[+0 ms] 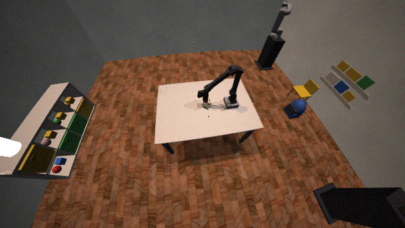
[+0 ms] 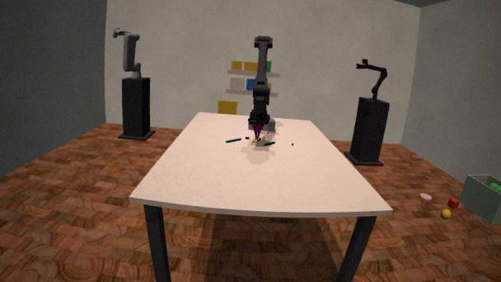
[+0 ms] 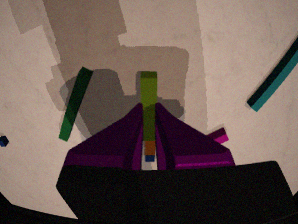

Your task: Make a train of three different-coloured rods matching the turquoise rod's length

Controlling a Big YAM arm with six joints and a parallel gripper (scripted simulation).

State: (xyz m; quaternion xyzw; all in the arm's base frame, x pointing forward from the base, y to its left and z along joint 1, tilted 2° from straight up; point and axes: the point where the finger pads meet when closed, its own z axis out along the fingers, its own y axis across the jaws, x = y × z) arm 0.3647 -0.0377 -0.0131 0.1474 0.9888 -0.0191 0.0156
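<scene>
Now: the orange rod 5 cm behind my hand, 1 cm to the left of it and 4 cm below it. From my hand the other things lie so: magenta rod 7 cm behind, 5 cm to the right, 4 cm below; lime rod 1 cm below; green rod 7 cm to the left, 4 cm below.
</scene>
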